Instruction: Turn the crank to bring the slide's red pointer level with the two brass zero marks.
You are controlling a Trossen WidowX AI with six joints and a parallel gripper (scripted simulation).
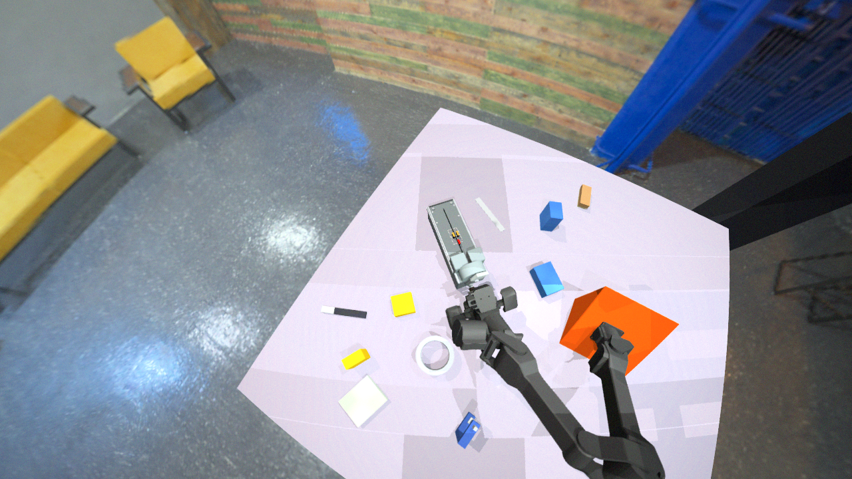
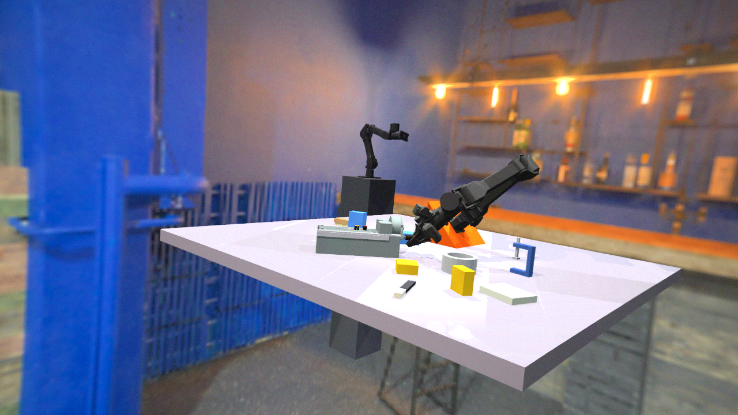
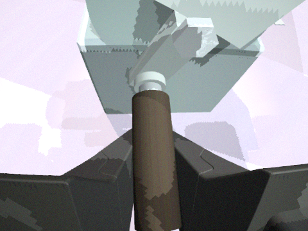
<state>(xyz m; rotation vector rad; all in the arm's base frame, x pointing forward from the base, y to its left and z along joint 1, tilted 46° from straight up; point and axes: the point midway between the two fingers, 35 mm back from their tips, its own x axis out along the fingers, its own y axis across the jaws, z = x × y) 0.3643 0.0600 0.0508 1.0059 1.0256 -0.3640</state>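
My gripper tip is now 1 cm past the brown crank handle, 1 cm to the right of it and 3 cm below it. From my gripper tip the other things lie so: metal strip 6 cm ahead, 28 cm to the right, 4 cm below; then blue clamp 15 cm behind, 32 cm to the left, 2 cm above; then red pointer 10 cm ahead, 10 cm to the right, 5 cm above.
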